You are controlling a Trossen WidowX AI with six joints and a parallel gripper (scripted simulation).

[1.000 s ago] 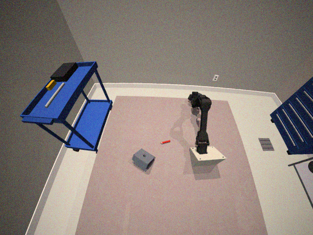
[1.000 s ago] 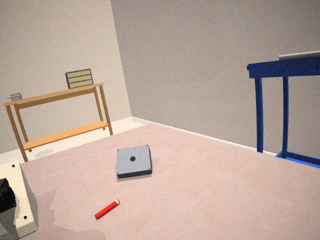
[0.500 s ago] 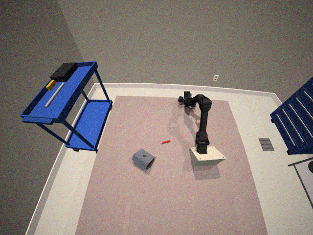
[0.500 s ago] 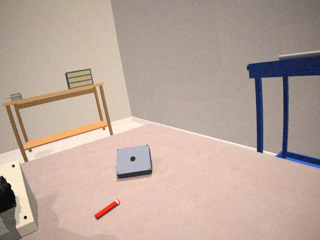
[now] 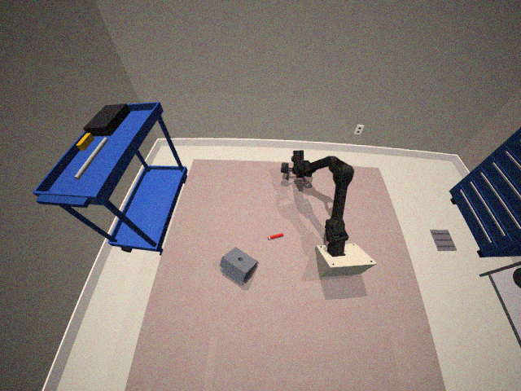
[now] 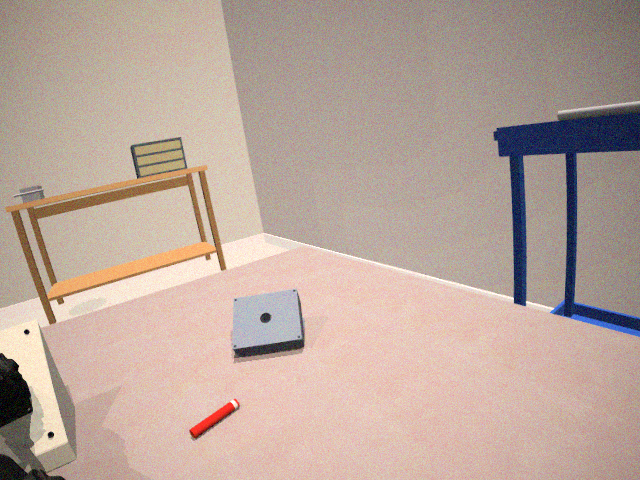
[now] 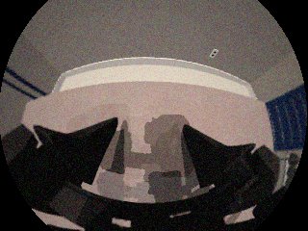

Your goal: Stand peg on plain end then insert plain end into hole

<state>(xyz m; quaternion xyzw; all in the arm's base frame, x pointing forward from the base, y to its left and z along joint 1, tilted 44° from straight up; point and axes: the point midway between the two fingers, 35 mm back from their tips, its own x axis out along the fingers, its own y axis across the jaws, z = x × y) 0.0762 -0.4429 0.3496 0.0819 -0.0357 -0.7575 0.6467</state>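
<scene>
The red peg lies 440 mm to the left of my gripper tip, 200 mm ahead of it and 10 mm below it. Round my gripper tip: sloped grey panel (570 mm to the left, 370 mm ahead, 20 mm above).
</scene>
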